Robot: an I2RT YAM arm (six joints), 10 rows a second.
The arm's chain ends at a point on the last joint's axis. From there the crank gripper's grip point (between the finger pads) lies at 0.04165 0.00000 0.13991 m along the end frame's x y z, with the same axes.
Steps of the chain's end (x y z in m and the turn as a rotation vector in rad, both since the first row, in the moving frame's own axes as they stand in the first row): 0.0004 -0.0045 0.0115 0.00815 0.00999 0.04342; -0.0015 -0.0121 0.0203 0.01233 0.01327 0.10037; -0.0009 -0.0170 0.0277 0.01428 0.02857 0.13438; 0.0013 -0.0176 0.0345 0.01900 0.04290 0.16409; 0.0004 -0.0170 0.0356 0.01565 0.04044 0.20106; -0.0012 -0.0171 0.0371 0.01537 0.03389 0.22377
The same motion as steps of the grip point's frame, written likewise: 0.0018 -0.0038 0.0111 0.00815 0.00999 0.04342; 0.0002 -0.0096 0.0198 0.01233 0.01327 0.10037; 0.0028 -0.0131 0.0265 0.01428 0.02857 0.13438; 0.0069 -0.0129 0.0326 0.01900 0.04290 0.16409; 0.0054 -0.0103 0.0339 0.01565 0.04044 0.20106; 0.0027 -0.0095 0.0357 0.01537 0.03389 0.22377
